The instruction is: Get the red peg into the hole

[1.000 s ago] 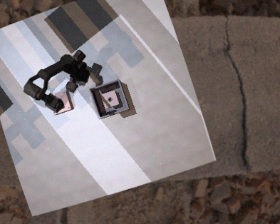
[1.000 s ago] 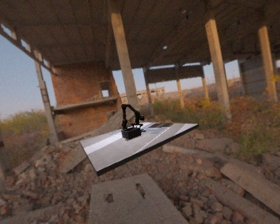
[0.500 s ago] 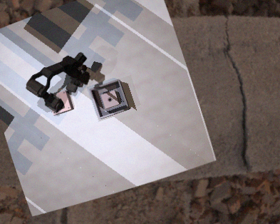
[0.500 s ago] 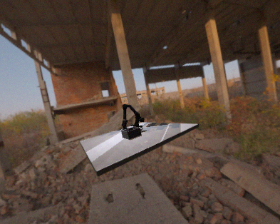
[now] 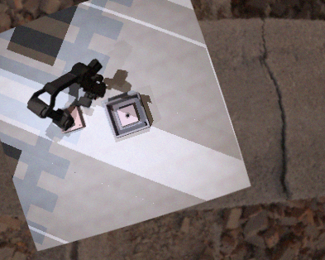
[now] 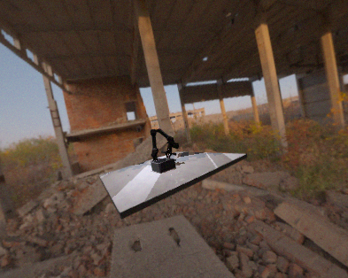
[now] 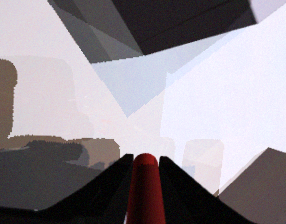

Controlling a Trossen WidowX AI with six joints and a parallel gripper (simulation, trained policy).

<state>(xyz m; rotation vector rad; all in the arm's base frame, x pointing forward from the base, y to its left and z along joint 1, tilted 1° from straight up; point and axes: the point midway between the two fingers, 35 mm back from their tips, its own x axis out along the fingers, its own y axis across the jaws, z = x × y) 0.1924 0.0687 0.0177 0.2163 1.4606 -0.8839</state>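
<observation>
The pale plate lies 16 cm to the right of my gripper tip, 12 cm ahead of it and 1 cm below it. The rest, counted from my gripper tip: box (16 cm to the right, 12 cm ahead, 2 cm below); then red peg (3 cm above, 1 cm to the left).
</observation>
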